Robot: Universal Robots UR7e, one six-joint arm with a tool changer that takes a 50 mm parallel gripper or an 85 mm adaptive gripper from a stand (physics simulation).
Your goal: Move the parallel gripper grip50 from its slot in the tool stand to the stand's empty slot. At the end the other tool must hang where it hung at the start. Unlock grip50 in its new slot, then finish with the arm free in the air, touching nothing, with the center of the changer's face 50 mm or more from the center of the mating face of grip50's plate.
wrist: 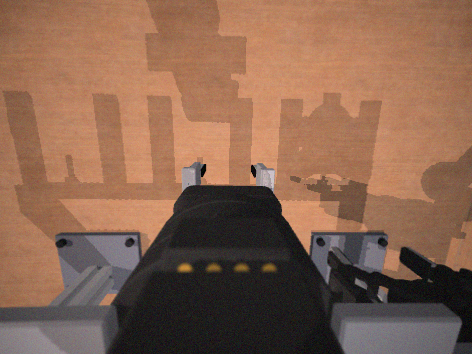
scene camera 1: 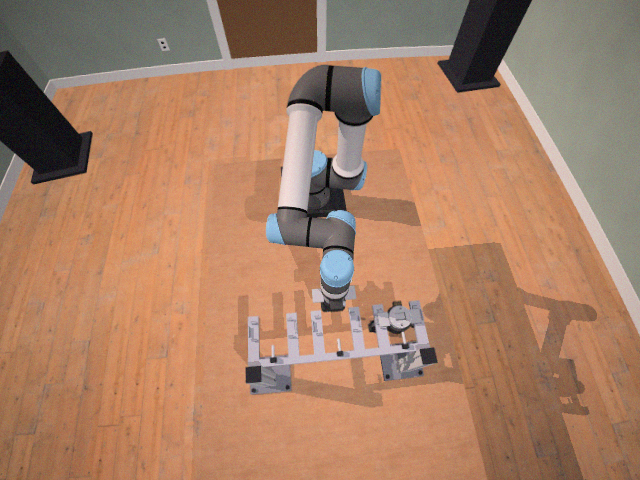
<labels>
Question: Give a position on a parallel gripper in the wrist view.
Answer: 213, 227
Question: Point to an adaptive gripper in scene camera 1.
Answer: At 398, 318
</labels>
